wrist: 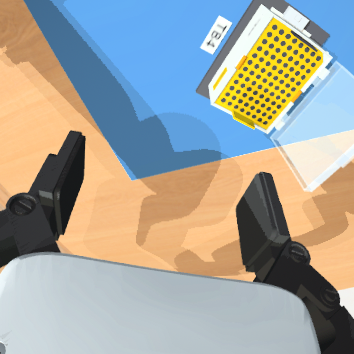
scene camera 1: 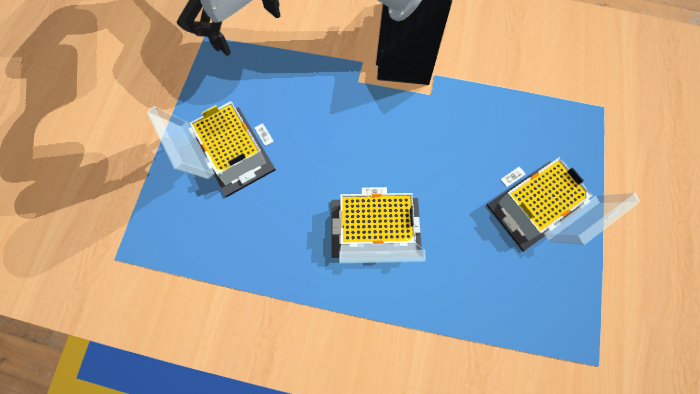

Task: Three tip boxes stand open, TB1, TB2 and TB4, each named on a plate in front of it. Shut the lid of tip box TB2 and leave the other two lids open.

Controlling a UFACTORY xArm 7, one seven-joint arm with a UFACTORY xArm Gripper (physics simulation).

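Places are measured from the arm's base along level axes (x ahead, y left, z up), in metres.
Where they show: gripper, fingertip midpoint: (wrist: 167, 172) (scene camera 1: 248, 30).
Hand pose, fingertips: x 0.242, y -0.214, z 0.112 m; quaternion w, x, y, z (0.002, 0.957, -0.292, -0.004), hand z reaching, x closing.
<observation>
Things, the pixels of their top centre, and the offset from my fingertips. "spot": a spot on its surface instead. Level surfaces: height alone.
- Tip box TB2 at its top centre: (scene camera 1: 554, 191) dx +0.078, dy +0.511, dz -0.174 m
- Tip box TB4 at its top centre: (wrist: 273, 85) (scene camera 1: 222, 132) dx +0.086, dy -0.064, dz -0.174 m
- middle tip box at its top centre: (scene camera 1: 377, 215) dx +0.179, dy +0.230, dz -0.174 m
- blue mat at its surface level: dz -0.249 m
- wooden table at its surface level: dz -0.252 m
- TB4's plate at a spot on its surface: (wrist: 216, 35) (scene camera 1: 263, 134) spot: dx +0.041, dy -0.016, dz -0.247 m
Tip box TB2 (scene camera 1: 550, 195) stands at the right of the mat in the scene view. Its clear lid (scene camera 1: 592, 220) is open, leaning out to the lower right, and its name plate (scene camera 1: 512, 176) lies at its upper left. Tip box TB4 (scene camera 1: 226, 137) (wrist: 270, 73) stands at the left, its clear lid (scene camera 1: 181, 145) (wrist: 320, 132) open. The middle tip box (scene camera 1: 377, 218), by elimination TB1, has its clear lid (scene camera 1: 382, 253) open towards the near side. My gripper (scene camera 1: 250, 31) (wrist: 167, 172) is open and empty, high above the table near the mat's far left corner, away from TB2.
The blue mat (scene camera 1: 450, 300) (wrist: 110, 55) lies on the wooden table (scene camera 1: 200, 320) (wrist: 45, 115) under the boxes. The black robot base (scene camera 1: 410, 50) stands at the mat's far edge. TB4's plate (scene camera 1: 264, 134) (wrist: 216, 35) lies beside its box. The arm's shadows fall over the left side.
</observation>
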